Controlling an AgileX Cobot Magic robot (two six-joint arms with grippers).
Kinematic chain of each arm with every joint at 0, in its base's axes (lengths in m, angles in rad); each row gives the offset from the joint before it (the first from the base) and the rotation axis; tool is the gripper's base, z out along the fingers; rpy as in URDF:
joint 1: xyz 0 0 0.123 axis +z
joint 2: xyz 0 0 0 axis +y
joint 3: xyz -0.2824 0 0.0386 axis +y
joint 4: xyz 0.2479 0 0.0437 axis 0.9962 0 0.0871
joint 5: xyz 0 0 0 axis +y
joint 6: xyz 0.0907 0 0.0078 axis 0.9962 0 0.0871
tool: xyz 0 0 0 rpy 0 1.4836 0
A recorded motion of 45 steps. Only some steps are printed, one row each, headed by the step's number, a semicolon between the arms.
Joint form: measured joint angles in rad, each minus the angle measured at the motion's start. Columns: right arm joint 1, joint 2, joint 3, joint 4, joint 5, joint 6; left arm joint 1, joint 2, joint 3, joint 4, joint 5, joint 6.
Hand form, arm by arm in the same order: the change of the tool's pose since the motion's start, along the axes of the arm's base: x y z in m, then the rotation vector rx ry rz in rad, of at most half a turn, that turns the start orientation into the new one. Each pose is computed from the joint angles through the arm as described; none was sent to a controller.
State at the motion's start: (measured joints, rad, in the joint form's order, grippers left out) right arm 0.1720 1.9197 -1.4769 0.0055 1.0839 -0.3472; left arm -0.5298 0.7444 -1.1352 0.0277 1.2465 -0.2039
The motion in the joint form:
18: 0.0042 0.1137 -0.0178 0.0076 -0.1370 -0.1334; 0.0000 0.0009 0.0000 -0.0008 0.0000 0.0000
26: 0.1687 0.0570 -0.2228 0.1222 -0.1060 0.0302; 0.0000 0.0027 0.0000 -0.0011 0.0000 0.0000
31: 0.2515 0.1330 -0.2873 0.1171 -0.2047 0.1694; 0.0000 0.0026 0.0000 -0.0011 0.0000 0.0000
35: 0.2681 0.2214 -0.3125 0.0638 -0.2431 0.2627; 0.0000 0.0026 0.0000 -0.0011 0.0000 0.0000
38: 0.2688 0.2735 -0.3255 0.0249 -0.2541 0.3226; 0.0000 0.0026 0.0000 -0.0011 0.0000 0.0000
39: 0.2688 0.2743 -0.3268 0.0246 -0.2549 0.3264; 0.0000 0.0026 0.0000 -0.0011 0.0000 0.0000
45: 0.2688 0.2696 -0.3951 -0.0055 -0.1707 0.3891; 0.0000 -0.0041 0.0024 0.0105 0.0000 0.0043
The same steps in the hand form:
18: 0.0232 0.0063 -0.0391 -0.0062 -0.0438 0.1319; 0.0002 -0.0002 -0.0001 -0.0002 0.0011 -0.0004
26: 0.0234 0.0871 0.0401 0.1883 -0.2294 0.0985; 0.0006 -0.0005 -0.0003 0.0005 0.0028 -0.0005
31: 0.0325 0.1293 0.0287 0.2556 -0.2854 0.0416; 0.0006 -0.0005 -0.0003 0.0005 0.0027 -0.0005
35: 0.0449 0.1393 -0.0039 0.2258 -0.2674 -0.0149; 0.0006 -0.0005 -0.0003 0.0005 0.0027 -0.0005
38: 0.0520 0.1401 -0.0248 0.1967 -0.2497 -0.0566; 0.0006 -0.0005 -0.0003 0.0005 0.0027 -0.0005
39: 0.0523 0.1402 -0.0247 0.1980 -0.2506 -0.0602; 0.0006 -0.0005 -0.0003 0.0005 0.0027 -0.0005
45: 0.0544 0.1389 -0.0062 0.1845 -0.2458 -0.1075; -0.0004 0.0013 -0.0002 0.0099 -0.0076 0.0019

